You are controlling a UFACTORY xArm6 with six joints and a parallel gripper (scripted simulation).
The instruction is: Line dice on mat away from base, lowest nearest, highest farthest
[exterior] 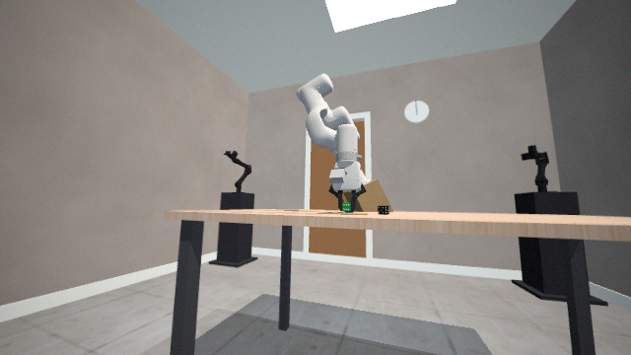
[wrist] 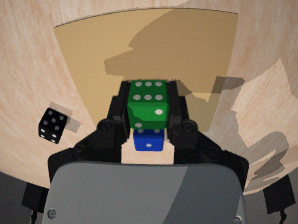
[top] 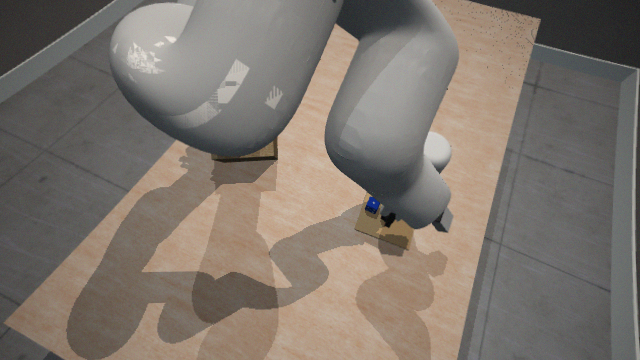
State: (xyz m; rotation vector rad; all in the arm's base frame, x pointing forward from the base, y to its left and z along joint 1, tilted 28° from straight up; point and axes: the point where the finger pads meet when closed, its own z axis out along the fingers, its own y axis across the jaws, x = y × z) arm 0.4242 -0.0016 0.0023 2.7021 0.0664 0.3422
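My hand is 10 mm above the green die. Round my hand: tan mat (30 mm below); then black die (40 mm behind, 120 mm to the left, 20 mm below); then blue die (50 mm behind, 10 mm below).
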